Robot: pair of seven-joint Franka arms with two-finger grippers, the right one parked.
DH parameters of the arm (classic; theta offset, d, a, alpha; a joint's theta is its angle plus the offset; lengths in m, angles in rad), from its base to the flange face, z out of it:
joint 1: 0 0.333 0 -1.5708
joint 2: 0 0 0 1.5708
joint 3: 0 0.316 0.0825 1.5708
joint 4: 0 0 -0.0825 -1.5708
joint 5: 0 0.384 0 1.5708
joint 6: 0 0 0.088 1.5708
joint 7: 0 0.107 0 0
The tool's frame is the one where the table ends.
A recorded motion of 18 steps. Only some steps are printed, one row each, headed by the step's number.
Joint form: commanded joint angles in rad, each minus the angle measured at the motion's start. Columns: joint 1, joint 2, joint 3, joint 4, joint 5, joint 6, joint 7.
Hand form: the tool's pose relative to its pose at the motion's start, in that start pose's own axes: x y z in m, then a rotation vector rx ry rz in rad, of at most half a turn. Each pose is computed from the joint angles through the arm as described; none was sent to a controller.
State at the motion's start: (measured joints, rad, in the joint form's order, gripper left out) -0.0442 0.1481 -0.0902 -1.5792 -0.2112 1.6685 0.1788
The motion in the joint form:
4: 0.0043 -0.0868 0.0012 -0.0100 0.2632 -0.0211 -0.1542
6: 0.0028 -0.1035 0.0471 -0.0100 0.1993 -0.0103 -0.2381
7: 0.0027 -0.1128 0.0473 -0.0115 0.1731 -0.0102 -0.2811
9: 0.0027 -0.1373 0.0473 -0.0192 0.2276 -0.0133 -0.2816
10: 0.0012 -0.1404 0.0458 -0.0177 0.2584 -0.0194 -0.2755
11: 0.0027 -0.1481 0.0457 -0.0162 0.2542 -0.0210 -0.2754
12: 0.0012 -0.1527 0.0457 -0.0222 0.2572 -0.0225 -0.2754
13: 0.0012 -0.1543 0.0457 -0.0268 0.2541 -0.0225 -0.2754
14: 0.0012 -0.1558 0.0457 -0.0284 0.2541 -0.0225 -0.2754
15: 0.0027 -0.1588 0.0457 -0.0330 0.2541 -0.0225 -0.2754
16: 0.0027 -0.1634 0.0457 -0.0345 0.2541 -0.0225 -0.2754
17: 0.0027 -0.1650 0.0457 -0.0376 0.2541 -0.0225 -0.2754
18: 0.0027 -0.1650 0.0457 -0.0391 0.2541 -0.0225 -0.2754
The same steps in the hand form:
4: -0.0283 -0.0130 -0.0458 0.2737 0.0284 -0.1292
6: -0.0350 -0.0276 -0.0597 0.2133 0.0758 -0.2573
7: -0.0371 -0.0235 -0.0636 0.1864 0.0898 -0.3005
9: -0.0455 -0.0247 -0.0738 0.2427 0.1004 -0.2969
10: -0.0472 -0.0253 -0.0760 0.2738 0.0962 -0.2870
11: -0.0496 -0.0240 -0.0806 0.2704 0.1041 -0.2878
12: -0.0511 -0.0232 -0.0800 0.2734 0.1009 -0.2865
13: -0.0516 -0.0231 -0.0786 0.2702 0.0980 -0.2869
14: -0.0521 -0.0230 -0.0786 0.2703 0.0979 -0.2869
15: -0.0532 -0.0237 -0.0782 0.2704 0.0965 -0.2886
16: -0.0546 -0.0229 -0.0799 0.2707 0.0995 -0.2883
17: -0.0551 -0.0229 -0.0793 0.2707 0.0980 -0.2884
18: -0.0551 -0.0231 -0.0786 0.2706 0.0965 -0.2886

